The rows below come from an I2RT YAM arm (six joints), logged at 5 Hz.
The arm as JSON. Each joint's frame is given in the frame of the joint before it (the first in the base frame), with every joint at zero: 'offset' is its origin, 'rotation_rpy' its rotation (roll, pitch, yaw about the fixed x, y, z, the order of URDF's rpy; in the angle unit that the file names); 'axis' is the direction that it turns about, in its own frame. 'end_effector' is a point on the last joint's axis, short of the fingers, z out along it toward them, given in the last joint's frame.
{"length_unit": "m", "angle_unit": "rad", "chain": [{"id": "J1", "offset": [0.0, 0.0, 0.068], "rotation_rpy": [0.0, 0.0, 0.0], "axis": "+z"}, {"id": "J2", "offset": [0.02, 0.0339, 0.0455], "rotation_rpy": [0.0, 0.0, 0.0], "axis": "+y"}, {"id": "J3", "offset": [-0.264, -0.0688, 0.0], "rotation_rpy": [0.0, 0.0, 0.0], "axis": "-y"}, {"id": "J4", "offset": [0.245, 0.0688, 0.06], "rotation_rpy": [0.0, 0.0, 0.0], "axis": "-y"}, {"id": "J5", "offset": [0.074, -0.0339, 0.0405], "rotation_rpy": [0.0, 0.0, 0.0], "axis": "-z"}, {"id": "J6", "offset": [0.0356, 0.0, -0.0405], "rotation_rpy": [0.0, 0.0, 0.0], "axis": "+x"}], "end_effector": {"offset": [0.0, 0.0, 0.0], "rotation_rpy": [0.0, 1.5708, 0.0]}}
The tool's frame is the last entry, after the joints.
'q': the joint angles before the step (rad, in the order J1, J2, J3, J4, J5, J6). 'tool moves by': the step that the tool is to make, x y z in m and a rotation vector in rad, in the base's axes. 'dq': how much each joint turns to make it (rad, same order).
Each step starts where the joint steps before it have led.
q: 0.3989 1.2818 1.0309 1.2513 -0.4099 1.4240
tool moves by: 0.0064 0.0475 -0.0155 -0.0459 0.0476 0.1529
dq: 0.1440 0.0964 0.0273 0.0043 -0.0210 -0.0039
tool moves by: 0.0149 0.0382 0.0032 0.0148 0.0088 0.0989
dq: 0.0789 0.1372 0.1288 0.0212 0.0022 0.0289
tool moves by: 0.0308 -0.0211 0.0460 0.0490 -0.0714 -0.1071
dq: -0.1054 0.0773 0.2384 -0.0745 0.0033 0.0001
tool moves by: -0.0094 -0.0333 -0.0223 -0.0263 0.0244 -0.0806
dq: -0.0802 -0.1090 -0.1851 0.0393 -0.0102 -0.0074
